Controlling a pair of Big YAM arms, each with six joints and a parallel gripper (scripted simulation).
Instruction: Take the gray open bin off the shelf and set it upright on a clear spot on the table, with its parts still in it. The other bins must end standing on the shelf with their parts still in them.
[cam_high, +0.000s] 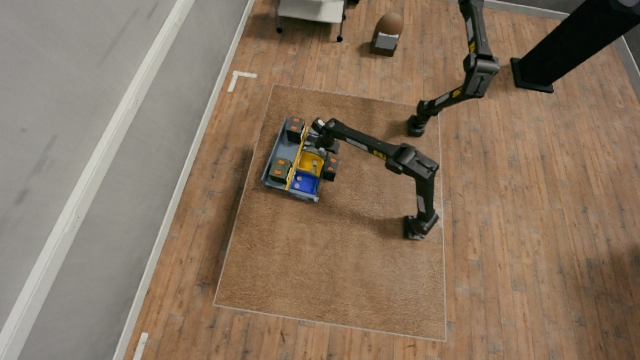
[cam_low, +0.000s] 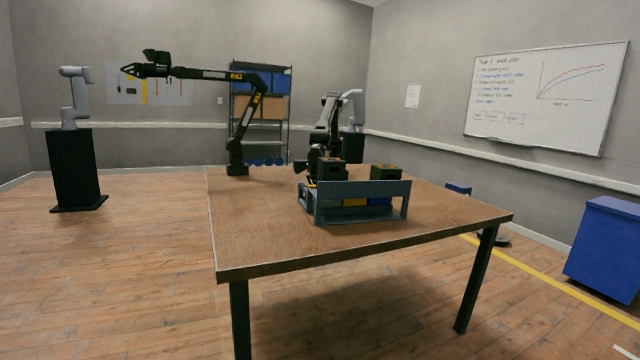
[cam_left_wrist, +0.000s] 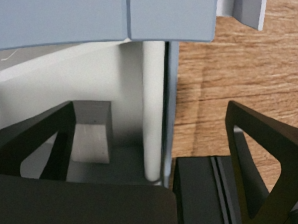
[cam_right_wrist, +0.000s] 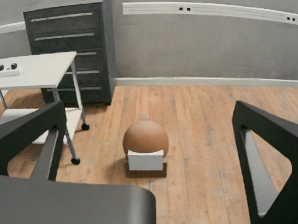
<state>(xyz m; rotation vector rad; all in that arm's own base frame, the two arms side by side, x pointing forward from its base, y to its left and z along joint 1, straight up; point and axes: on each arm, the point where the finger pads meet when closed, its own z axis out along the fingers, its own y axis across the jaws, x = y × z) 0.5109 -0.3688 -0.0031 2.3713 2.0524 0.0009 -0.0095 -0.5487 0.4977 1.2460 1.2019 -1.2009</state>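
The gray open bin is 80 mm ahead of my left hand and 10 mm to the right of it. Round my left hand: blue-gray shelf: 120 mm ahead, 100 mm to the left, 30 mm above; yellow bin: 100 mm ahead, 100 mm to the left; blue bin: 110 mm ahead, 210 mm to the left.
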